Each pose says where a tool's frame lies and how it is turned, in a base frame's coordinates. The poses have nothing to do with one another.
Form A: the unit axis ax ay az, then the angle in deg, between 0 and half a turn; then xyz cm.
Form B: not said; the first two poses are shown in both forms.
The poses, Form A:
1: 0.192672, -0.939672, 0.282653, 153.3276, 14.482, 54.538, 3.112
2: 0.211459, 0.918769, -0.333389, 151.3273, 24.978, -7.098, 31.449
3: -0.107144, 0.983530, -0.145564, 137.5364, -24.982, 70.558, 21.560
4: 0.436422, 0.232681, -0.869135, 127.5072, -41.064, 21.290, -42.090
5: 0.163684, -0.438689, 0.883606, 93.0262, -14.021, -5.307, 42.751
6: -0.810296, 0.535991, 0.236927, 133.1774, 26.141, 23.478, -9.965
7: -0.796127, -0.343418, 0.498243, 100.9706, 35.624, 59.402, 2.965
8: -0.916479, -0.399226, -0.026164, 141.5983, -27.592, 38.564, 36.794
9: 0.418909, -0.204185, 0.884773, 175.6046, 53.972, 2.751, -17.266
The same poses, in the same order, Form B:
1: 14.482, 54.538, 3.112, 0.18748, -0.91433, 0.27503, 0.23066
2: 24.978, -7.098, 31.449, 0.20487, 0.89016, -0.32301, 0.24761
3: -24.982, 70.558, 21.560, -0.09987, 0.91677, -0.13568, 0.36214
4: -41.064, 21.290, -42.090, 0.39143, 0.20869, -0.77953, 0.44223
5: -14.021, -5.307, 42.751, 0.11876, -0.31828, 0.64108, 0.68819
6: 26.141, 23.478, -9.965, -0.74359, 0.49187, 0.21742, 0.39733
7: 35.624, 59.402, 2.965, -0.61418, -0.26493, 0.38438, 0.63628
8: -27.592, 38.564, 36.794, -0.86550, -0.37702, -0.02471, 0.32888
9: 53.972, 2.751, -17.266, 0.41860, -0.20403, 0.88412, 0.03835
